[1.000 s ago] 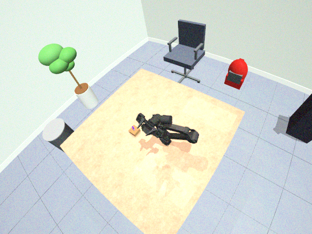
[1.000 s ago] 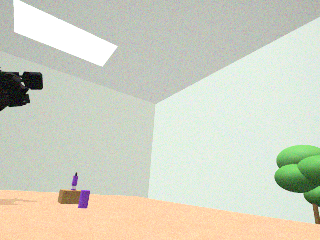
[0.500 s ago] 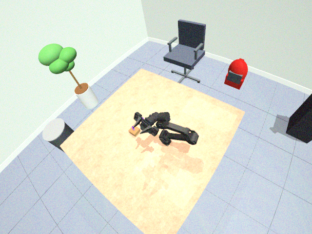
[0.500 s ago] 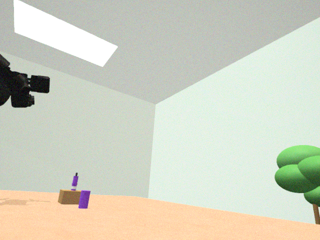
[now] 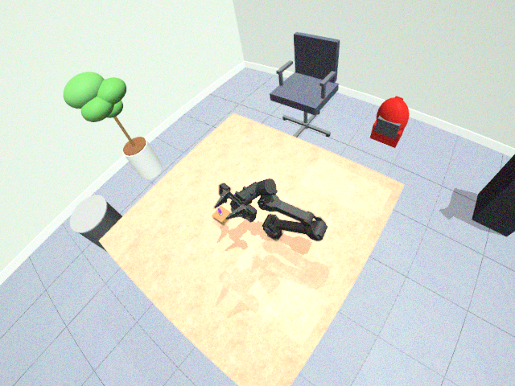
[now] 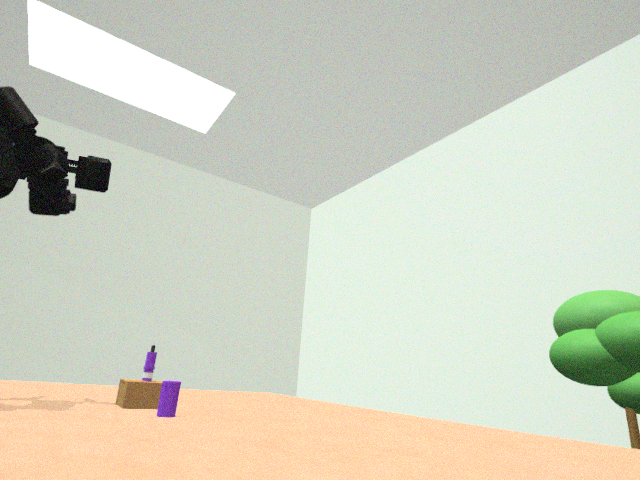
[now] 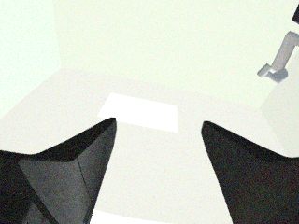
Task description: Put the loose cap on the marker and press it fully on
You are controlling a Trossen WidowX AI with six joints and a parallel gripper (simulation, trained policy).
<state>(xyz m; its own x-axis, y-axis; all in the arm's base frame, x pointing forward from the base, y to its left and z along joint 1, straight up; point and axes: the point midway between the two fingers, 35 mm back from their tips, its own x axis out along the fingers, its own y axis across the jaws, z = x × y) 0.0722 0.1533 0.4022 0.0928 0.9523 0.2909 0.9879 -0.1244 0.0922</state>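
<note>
Right now my gripper tip is 390 mm above the purple cap, 230 mm to the left of it and 230 mm short of it. Round my gripper tip: tan holder block (390 mm below, 220 mm ahead, 110 mm to the right).
</note>
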